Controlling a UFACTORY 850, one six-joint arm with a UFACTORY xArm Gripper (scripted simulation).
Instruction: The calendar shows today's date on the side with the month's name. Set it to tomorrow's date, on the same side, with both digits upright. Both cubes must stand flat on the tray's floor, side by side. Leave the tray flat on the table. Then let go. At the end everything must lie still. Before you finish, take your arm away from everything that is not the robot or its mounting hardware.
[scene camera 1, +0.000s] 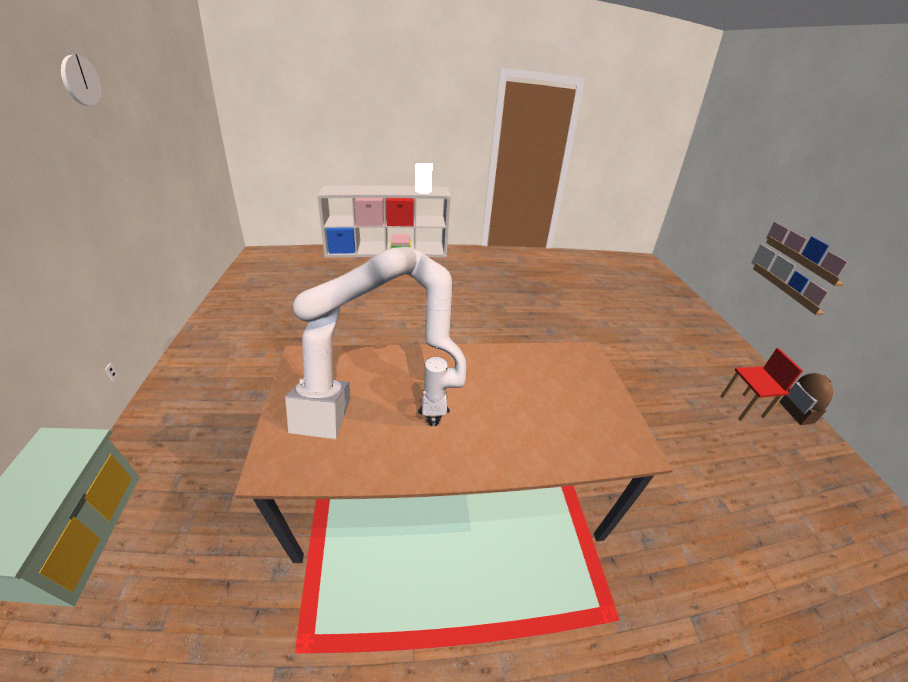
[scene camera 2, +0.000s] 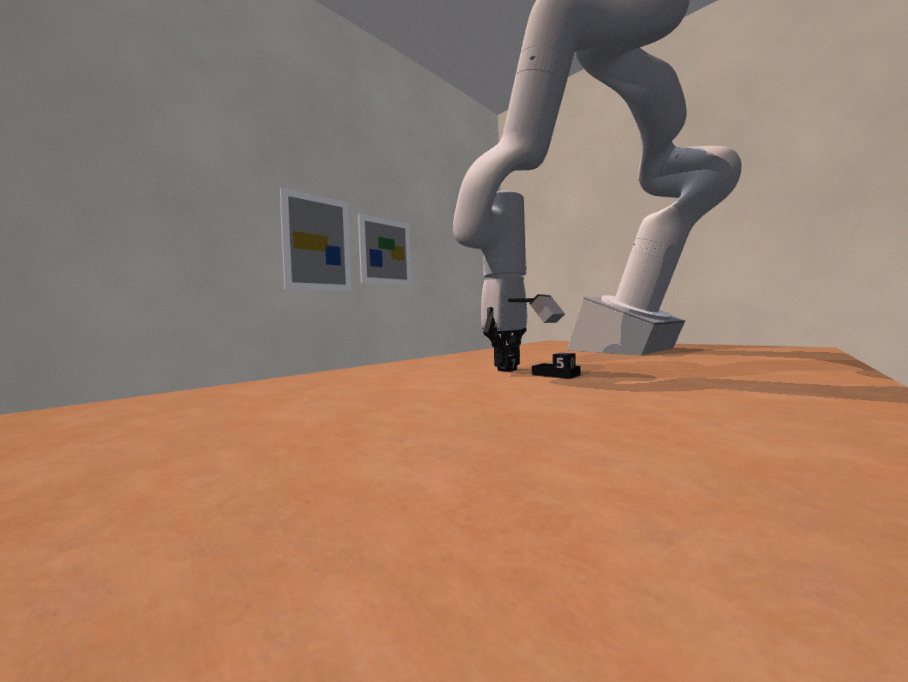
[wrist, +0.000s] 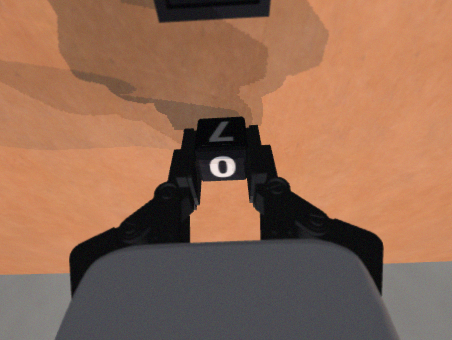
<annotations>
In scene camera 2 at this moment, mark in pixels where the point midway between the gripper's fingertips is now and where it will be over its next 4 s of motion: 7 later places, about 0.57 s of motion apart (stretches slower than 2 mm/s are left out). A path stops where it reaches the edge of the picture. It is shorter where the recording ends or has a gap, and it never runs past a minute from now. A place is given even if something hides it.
The gripper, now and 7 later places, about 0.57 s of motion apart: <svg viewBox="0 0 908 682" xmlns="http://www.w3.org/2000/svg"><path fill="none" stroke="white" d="M507 365L506 338L507 316L545 309L546 313L547 337L547 345L547 351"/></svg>
</annotations>
